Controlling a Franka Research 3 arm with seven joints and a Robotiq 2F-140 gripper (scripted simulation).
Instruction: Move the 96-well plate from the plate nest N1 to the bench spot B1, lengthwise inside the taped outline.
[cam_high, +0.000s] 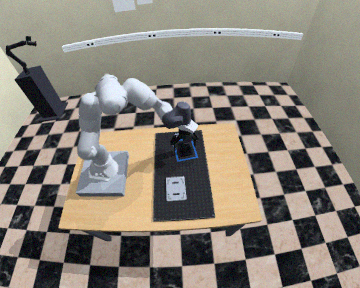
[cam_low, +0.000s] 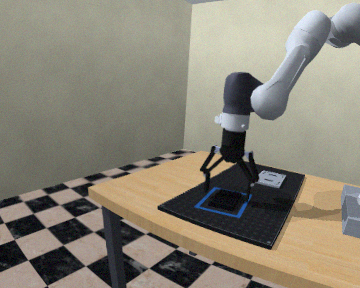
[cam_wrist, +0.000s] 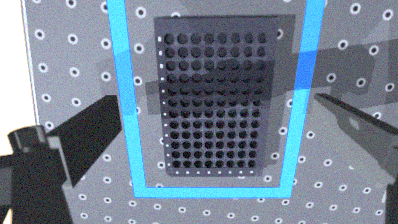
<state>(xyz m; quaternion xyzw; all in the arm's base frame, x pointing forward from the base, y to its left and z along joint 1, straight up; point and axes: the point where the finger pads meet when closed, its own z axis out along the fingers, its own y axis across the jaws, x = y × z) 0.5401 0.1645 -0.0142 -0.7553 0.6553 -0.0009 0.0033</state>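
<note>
My gripper is now 2 cm above the 96-well plate. Also, from my hand: white plate nest (8 cm behind, 32 cm to the right, 2 cm below).
</note>
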